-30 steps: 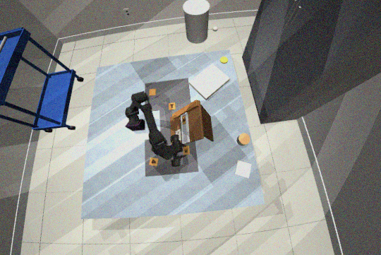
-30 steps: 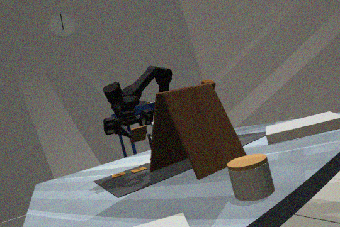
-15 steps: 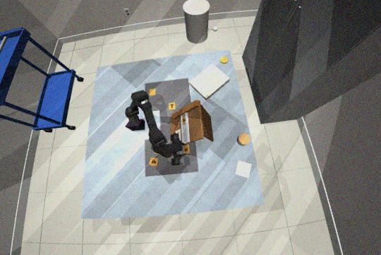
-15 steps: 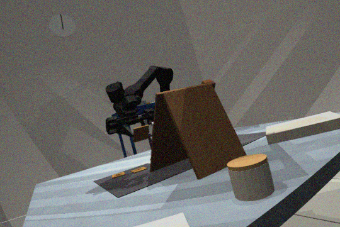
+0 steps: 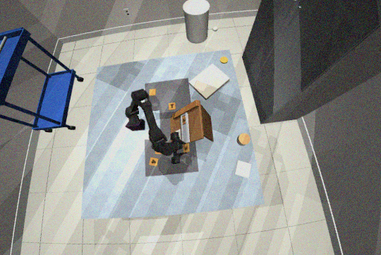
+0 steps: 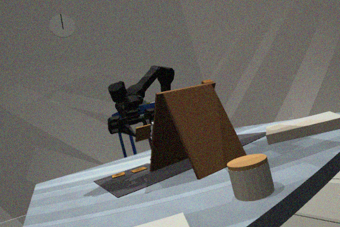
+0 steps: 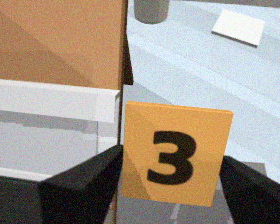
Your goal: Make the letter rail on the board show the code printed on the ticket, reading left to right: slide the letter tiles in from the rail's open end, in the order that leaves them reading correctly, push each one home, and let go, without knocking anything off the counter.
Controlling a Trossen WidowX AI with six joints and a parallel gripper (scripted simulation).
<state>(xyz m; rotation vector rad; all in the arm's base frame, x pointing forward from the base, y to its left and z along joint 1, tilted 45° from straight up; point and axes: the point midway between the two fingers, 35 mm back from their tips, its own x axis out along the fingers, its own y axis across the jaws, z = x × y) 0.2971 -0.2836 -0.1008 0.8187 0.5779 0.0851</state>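
Now: gripper tip 11 cm to the right of the white ticket, 7 cm above it and 4 cm past it. The rest, counted from my gripper tip: cream slab (52 cm to the left, 30 cm ahead, 14 cm below); tan-lidded jar (41 cm ahead, 13 cm below, 2 cm to the right); white card (35 cm ahead, 22 cm to the right, 16 cm below).
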